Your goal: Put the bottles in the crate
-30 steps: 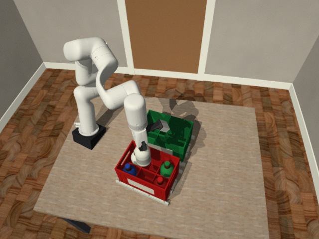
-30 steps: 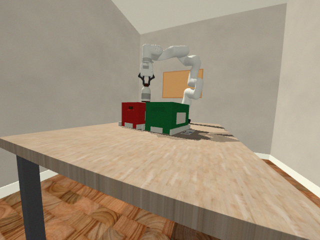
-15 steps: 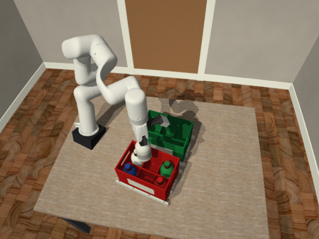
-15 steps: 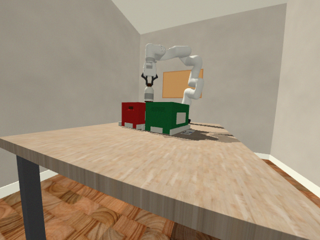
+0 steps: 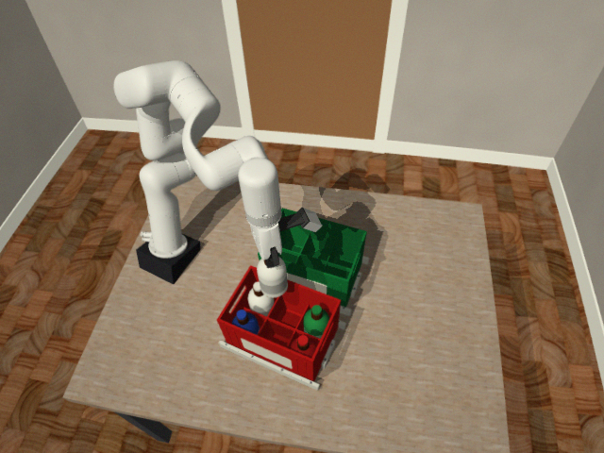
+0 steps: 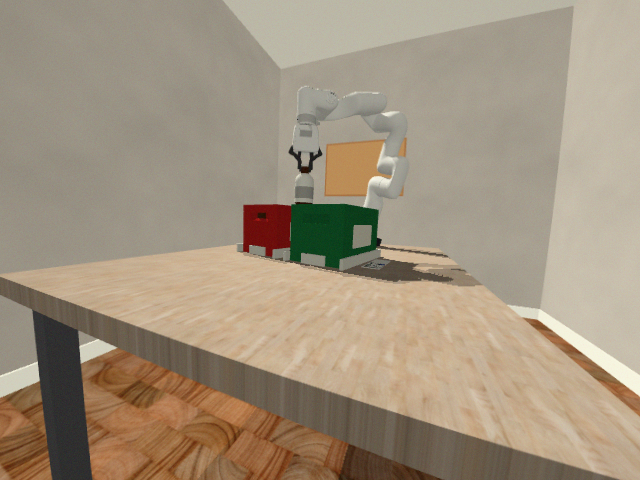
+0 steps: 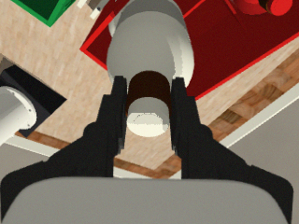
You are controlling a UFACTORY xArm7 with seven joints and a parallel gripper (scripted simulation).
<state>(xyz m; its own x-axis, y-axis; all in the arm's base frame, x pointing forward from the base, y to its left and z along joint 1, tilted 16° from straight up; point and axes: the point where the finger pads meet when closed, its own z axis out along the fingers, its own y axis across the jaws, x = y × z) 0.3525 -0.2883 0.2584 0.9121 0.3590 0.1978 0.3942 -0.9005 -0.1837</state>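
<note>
The green crate is 10 cm ahead of my hand, 16 cm to the left of it and 25 cm below it. The rest, counted from my hand: white-labelled bottle (5 cm behind, 1 cm to the left, 25 cm below); red crate (2 cm ahead, 6 cm to the right, 25 cm below); blue-labelled bottle (8 cm behind, 7 cm to the right, 25 cm below).
</note>
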